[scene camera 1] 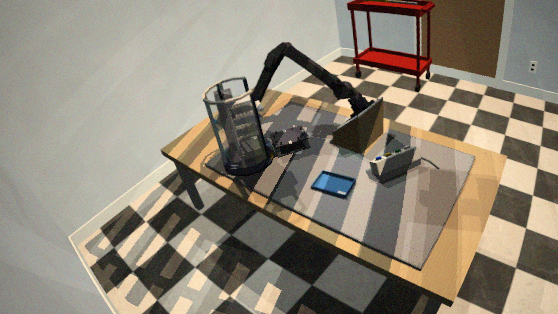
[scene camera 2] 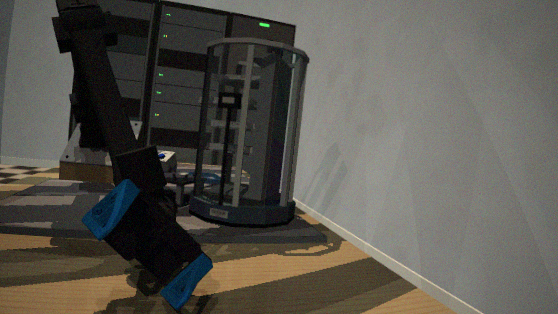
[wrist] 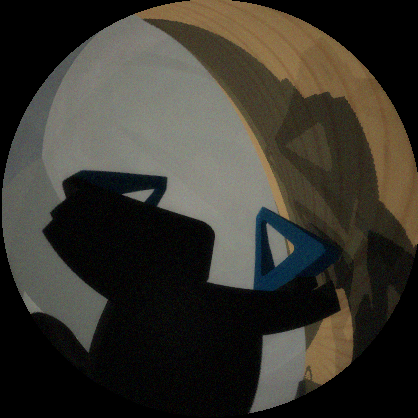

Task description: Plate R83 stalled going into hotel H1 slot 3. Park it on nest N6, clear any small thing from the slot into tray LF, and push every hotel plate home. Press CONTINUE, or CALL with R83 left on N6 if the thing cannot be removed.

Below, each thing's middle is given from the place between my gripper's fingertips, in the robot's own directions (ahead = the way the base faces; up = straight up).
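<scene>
The glass-walled plate rack (scene camera 2: 253, 92) is there for me to see, 19 cm ahead of my hand and 45 cm to the left of it. The rack is also 14 cm above my hand.
</scene>
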